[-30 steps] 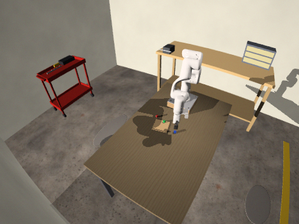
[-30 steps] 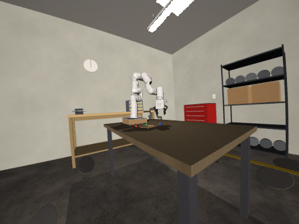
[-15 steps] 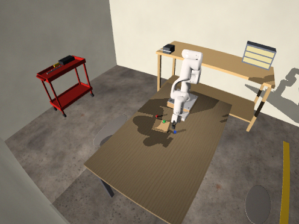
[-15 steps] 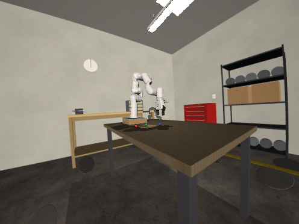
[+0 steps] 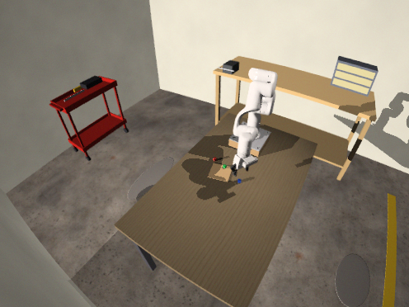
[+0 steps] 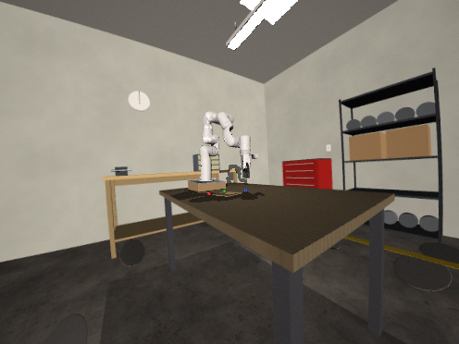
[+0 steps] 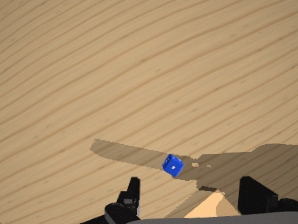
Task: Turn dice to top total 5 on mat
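Right now my hand is 100 mm above the blue die. Also, from my hand: tan mat 40 mm behind, 150 mm to the right, 100 mm below; red die 130 mm behind, 230 mm to the right, 100 mm below; green die 90 mm behind, 130 mm to the right, 90 mm below.
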